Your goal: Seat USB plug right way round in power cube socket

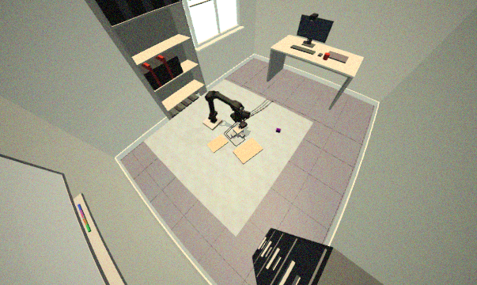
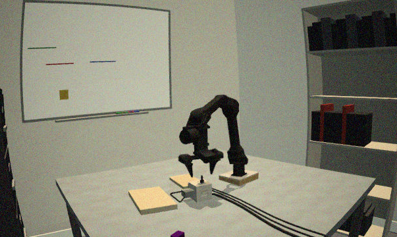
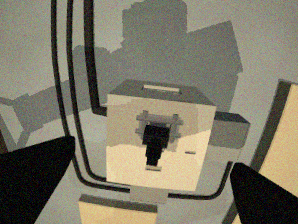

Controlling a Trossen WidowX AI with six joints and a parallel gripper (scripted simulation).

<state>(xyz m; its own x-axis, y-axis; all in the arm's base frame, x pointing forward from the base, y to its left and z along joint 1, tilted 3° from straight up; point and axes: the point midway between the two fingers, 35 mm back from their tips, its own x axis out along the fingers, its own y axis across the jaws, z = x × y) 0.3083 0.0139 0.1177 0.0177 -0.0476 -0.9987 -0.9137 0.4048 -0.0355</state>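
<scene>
The dark USB plug lies 2 cm below my gripper tip. The rest, counted from my gripper tip: purple cube 34 cm ahead, 19 cm to the left, 9 cm below.
</scene>
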